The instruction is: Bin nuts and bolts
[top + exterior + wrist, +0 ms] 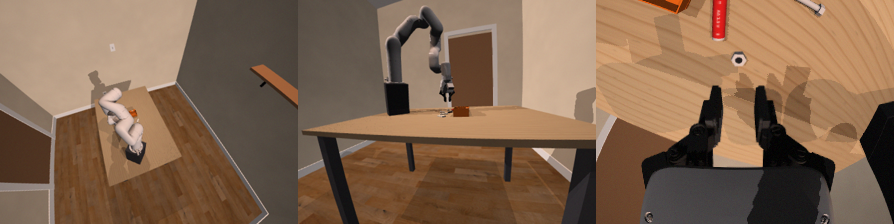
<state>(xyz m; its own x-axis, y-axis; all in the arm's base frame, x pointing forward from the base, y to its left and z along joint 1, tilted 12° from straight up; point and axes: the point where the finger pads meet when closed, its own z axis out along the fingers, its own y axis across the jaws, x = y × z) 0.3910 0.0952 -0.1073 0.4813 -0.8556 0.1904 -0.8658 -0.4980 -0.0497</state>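
Now: the grey nut 9 cm below my hand. Round my hand: grey metal bolt 3 cm behind, 11 cm to the right, 9 cm below; red cylinder 5 cm ahead, 4 cm to the right, 8 cm below; dark cylinder 3 cm ahead, 13 cm to the right, 9 cm below.
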